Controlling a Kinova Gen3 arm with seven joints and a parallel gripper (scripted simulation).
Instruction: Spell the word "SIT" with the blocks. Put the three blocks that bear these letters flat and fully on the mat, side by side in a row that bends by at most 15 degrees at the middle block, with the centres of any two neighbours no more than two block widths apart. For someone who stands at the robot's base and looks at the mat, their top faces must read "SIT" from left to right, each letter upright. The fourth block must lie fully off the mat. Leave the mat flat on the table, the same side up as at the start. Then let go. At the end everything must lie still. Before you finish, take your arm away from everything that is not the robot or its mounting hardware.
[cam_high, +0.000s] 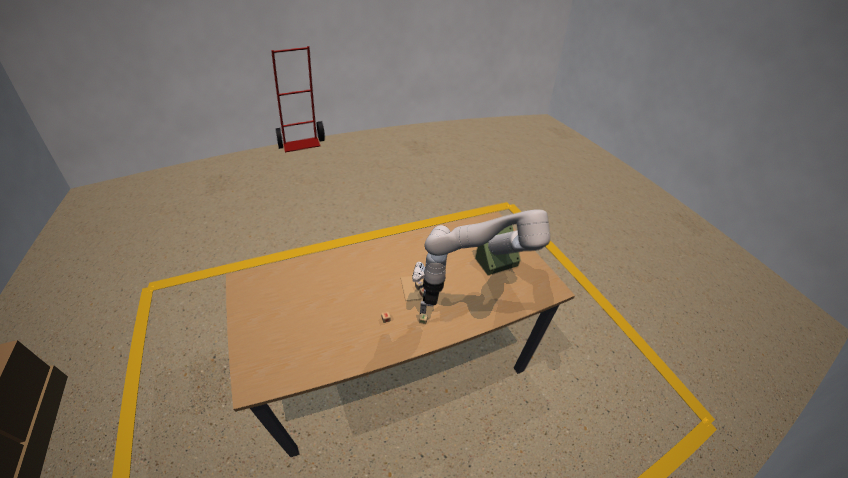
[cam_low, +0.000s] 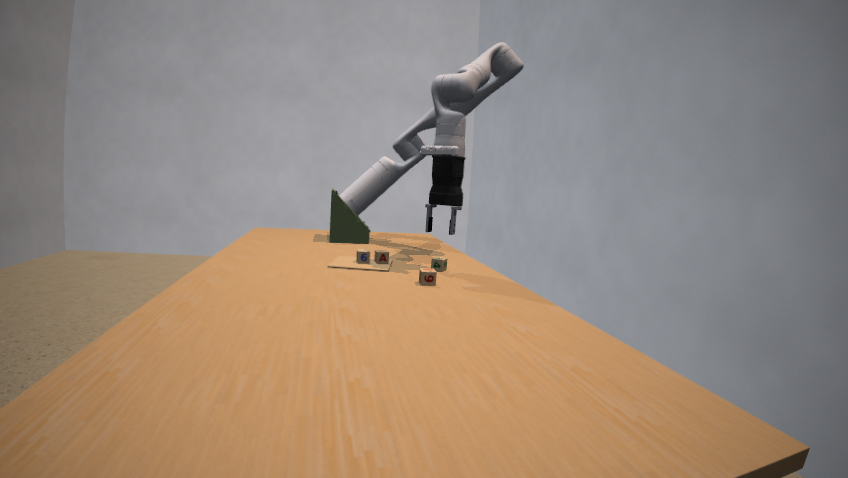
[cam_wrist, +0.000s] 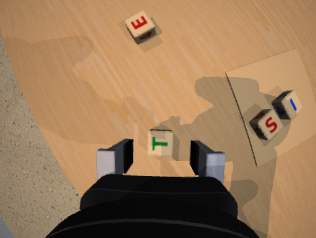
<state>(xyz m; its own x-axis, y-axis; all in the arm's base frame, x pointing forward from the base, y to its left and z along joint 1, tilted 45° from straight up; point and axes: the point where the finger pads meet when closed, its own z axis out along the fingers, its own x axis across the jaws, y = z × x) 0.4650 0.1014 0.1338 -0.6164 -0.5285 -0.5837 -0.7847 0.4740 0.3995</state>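
My gripper is now 90 mm above the green-marked block. Round my hand: blue-marked block: 170 mm to the right, 90 mm below, 70 mm behind; then tan mat: 170 mm to the right, 100 mm below, 70 mm behind; then E block: 140 mm ahead, 90 mm below, 70 mm to the right.
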